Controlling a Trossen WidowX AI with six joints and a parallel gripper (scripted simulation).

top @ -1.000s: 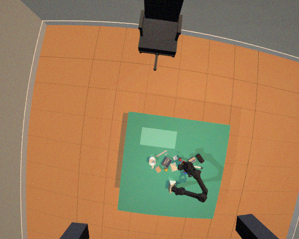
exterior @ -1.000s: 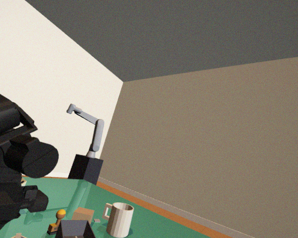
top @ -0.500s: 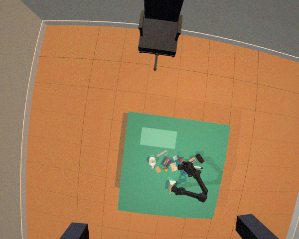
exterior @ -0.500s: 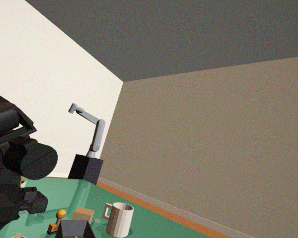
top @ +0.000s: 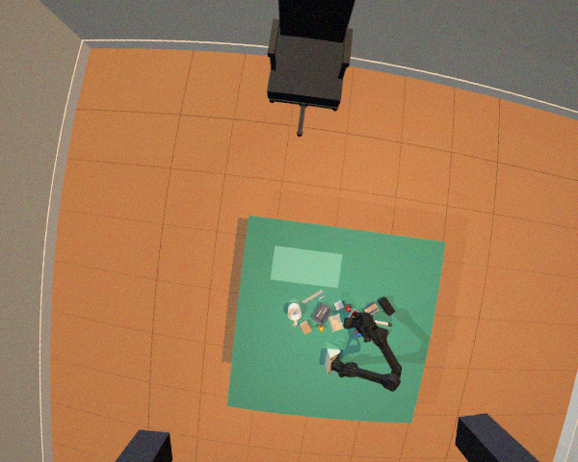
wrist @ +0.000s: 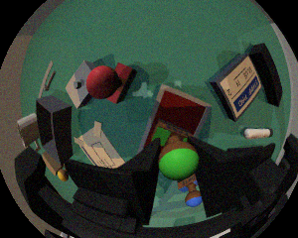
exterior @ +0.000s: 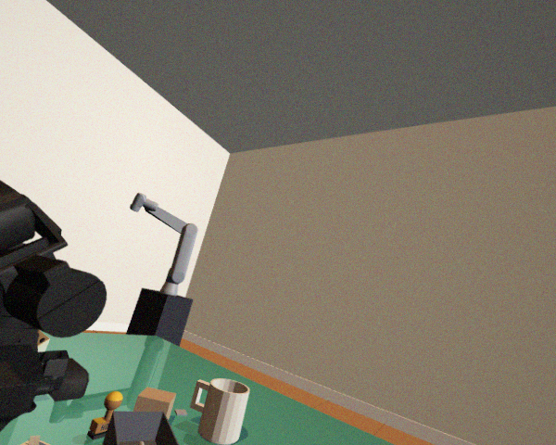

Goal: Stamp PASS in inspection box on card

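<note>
Now: the red ink pad 3 cm below my gripper tip. The rest, counted from my gripper tip: striped card (4 cm behind, 12 cm to the left, 4 cm below); then blue stamp (10 cm behind, 2 cm to the right, 2 cm below); then red-knobbed stamp (6 cm ahead, 4 cm to the left, 2 cm below).
</note>
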